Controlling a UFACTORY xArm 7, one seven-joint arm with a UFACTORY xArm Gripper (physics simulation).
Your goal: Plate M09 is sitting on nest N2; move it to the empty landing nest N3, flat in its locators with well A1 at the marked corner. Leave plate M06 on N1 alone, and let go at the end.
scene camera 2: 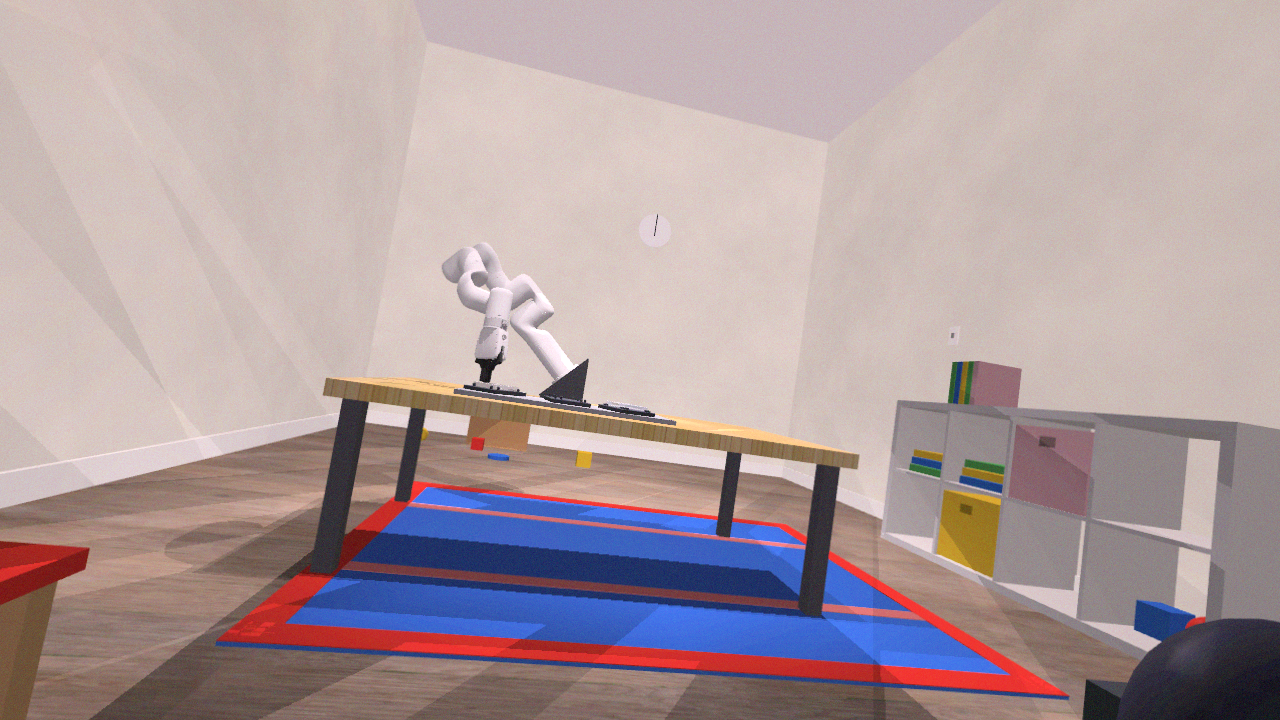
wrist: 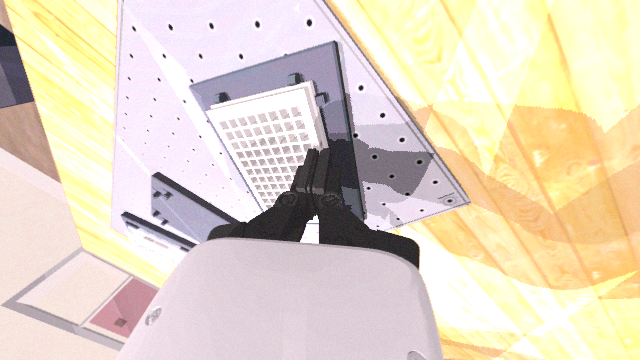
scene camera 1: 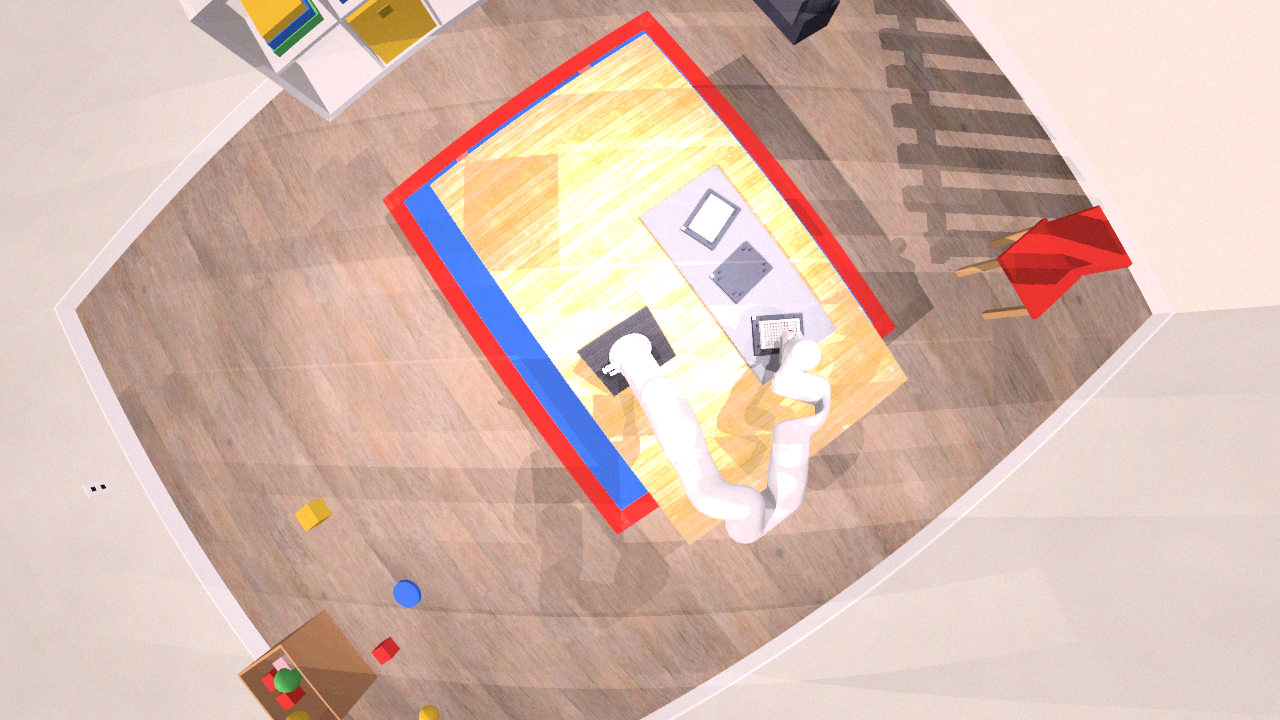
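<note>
A white well plate (scene camera 1: pixel 771 332) (wrist: pixel 265 125) lies on a dark nest (scene camera 1: pixel 754 336) (wrist: pixel 260 75) at the board's near end; its label is unreadable, and whether it sits fully flat is unclear. My gripper (scene camera 1: pixel 789 335) (scene camera 2: pixel 485 379) (wrist: pixel 322 163) is shut with nothing between its fingers. In the wrist view its tips overlap the plate's right edge; contact is unclear. The middle nest (scene camera 1: pixel 742 271) (wrist: pixel 175 200) holds no plate and shows its locators. Another white plate (scene camera 1: pixel 712 218) (scene camera 2: pixel 626 409) sits in the far nest (wrist: pixel 155 229). I cannot read which is M09 or M06, nor the A1 marks.
The nests stand in a row on a pale grey board (scene camera 1: pixel 666 219) (wrist: pixel 280 40) with holes, on a wooden table (scene camera 2: pixel 733 440). My arm's base stands on a dark pad (scene camera 1: pixel 657 326) beside the board. A dark upright wedge (scene camera 2: pixel 572 385) shows behind the middle nest in scene camera 2.
</note>
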